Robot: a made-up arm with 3 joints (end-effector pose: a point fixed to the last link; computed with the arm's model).
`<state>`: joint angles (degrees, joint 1 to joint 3).
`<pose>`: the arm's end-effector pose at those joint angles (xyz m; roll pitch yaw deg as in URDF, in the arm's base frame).
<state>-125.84 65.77 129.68</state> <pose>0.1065 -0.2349 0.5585 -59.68 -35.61 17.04</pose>
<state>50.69 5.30 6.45</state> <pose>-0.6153 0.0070 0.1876 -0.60 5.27 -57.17</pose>
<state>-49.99 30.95 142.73</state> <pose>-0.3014 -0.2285 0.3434 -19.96 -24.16 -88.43</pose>
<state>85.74 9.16 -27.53</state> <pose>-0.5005 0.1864 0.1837 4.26 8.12 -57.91</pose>
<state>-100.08 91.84 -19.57</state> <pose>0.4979 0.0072 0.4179 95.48 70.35 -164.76</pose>
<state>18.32 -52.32 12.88</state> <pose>-0.3715 -0.3590 -0.1289 16.10 -50.49 -38.83</pose>
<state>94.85 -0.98 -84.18</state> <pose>-0.2983 0.0279 0.1558 -0.97 -0.10 -10.67</pose>
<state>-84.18 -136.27 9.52</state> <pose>0.4885 0.2037 -0.0204 171.01 -42.98 -82.75</pose>
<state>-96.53 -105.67 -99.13</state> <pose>0.2241 0.0107 0.2667 -105.86 8.79 -175.96</pose>
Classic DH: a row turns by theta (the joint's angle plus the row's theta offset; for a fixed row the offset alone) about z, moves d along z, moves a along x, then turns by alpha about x. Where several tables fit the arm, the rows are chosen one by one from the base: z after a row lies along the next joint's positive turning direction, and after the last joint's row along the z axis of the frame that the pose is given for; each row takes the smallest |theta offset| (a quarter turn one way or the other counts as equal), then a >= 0, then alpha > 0; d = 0 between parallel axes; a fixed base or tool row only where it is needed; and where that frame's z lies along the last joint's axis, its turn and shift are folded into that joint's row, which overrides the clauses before.
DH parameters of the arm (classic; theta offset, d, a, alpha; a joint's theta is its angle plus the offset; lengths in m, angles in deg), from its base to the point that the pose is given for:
base (fixed): 0 0 0 180
joint 1: 0 -0.1997 -0.0424 90
joint 2: 0 -0.1931 -0.2406 -90
joint 3: -74.97 0 -0.2993 180
tool (fixed): -74.97 -0.0446 0 0

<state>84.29 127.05 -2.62</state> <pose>-0.4725 -0.1535 0.4699 176.53 52.87 91.37</pose>
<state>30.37 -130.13 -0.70</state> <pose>-0.0764 -0.5151 -0.0122 -179.17 -49.86 148.54</pose>
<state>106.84 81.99 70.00</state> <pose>-0.1628 0.2182 0.7270 -81.48 19.80 166.06</pose>
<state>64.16 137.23 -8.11</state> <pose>-0.3844 -0.3310 0.4203 172.56 42.24 104.85</pose>
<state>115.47 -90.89 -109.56</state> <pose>-0.1535 0.0717 0.2582 -90.94 19.56 -25.79</pose>
